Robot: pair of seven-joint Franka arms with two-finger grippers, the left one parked.
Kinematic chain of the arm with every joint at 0, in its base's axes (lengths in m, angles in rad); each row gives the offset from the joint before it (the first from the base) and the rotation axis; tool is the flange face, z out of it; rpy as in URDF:
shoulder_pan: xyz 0 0 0.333 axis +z
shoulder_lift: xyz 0 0 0 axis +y
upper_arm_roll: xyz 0 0 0.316 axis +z
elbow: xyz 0.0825 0 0 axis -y
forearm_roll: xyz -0.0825 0 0.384 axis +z
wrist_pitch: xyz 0 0 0 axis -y
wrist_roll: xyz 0.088 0 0 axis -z
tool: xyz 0 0 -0.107 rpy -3.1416 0 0
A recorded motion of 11 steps. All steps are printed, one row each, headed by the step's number.
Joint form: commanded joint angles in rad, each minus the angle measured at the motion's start. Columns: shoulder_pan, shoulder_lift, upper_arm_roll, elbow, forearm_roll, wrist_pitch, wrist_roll.
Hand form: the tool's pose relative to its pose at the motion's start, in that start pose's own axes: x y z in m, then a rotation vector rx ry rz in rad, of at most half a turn. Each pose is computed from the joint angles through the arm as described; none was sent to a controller.
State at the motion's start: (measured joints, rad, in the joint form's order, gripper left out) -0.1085 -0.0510 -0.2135 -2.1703 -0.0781 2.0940 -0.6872
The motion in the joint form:
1: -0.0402 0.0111 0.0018 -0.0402 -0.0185 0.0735 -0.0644
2: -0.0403 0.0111 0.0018 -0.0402 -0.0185 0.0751 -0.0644
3: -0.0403 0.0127 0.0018 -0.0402 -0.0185 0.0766 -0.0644
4: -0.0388 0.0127 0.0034 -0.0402 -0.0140 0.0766 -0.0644
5: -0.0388 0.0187 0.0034 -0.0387 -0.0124 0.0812 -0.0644
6: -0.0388 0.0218 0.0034 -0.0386 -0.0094 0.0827 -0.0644
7: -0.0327 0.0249 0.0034 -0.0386 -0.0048 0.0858 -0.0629
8: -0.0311 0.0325 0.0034 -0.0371 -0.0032 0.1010 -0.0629
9: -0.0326 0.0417 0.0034 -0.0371 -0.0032 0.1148 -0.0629
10: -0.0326 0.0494 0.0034 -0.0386 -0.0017 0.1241 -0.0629
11: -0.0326 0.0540 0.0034 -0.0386 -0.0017 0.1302 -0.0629
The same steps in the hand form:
1: -0.0134 0.0131 0.0186 -0.0246 0.0052 -0.0395
2: -0.0133 0.0132 0.0185 -0.0257 0.0064 -0.0394
3: -0.0130 0.0133 0.0192 -0.0258 0.0061 -0.0396
4: -0.0118 0.0121 0.0191 -0.0232 0.0087 -0.0401
5: -0.0107 0.0127 0.0210 -0.0231 0.0091 -0.0395
6: -0.0102 0.0128 0.0224 -0.0207 0.0093 -0.0380
7: -0.0074 0.0107 0.0235 -0.0186 0.0118 -0.0402
8: -0.0047 0.0114 0.0253 -0.0248 0.0187 -0.0413
9: -0.0035 0.0131 0.0288 -0.0290 0.0212 -0.0404
10: -0.0024 0.0135 0.0326 -0.0291 0.0214 -0.0401
11: -0.0016 0.0139 0.0344 -0.0307 0.0221 -0.0403

